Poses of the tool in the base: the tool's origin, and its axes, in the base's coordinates. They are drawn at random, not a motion.
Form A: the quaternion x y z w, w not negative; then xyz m.
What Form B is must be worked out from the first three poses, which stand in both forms.
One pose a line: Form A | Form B
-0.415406, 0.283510, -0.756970, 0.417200, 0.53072, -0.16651, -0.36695 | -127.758, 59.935, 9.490, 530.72, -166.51, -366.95
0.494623, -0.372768, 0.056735, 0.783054, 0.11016, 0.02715, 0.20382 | 32.596, -31.848, 74.095, 110.16, 27.15, 203.82
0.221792, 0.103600, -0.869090, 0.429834, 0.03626, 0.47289, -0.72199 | -123.859, -17.245, 22.842, 36.26, 472.89, -721.99
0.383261, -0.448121, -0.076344, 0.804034, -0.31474, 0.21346, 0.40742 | 20.617, -51.181, 60.928, -314.74, 213.46, 407.42
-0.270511, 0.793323, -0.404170, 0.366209, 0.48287, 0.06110, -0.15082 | 167.183, 53.102, 132.430, 482.87, 61.10, -150.82
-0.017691, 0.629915, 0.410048, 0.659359, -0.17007, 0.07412, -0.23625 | 102.988, 54.703, -69.136, -170.07, 74.12, -236.25
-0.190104, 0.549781, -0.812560, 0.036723, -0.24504, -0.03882, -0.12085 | 170.828, 20.446, 69.822, -245.04, -38.82, -120.85
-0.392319, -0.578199, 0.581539, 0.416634, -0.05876, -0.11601, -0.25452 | 174.882, -69.734, 86.103, -58.76, -116.01, -254.52
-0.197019, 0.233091, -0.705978, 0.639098, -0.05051, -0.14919, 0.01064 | -97.414, 35.178, 5.426, -50.51, -149.19, 10.64
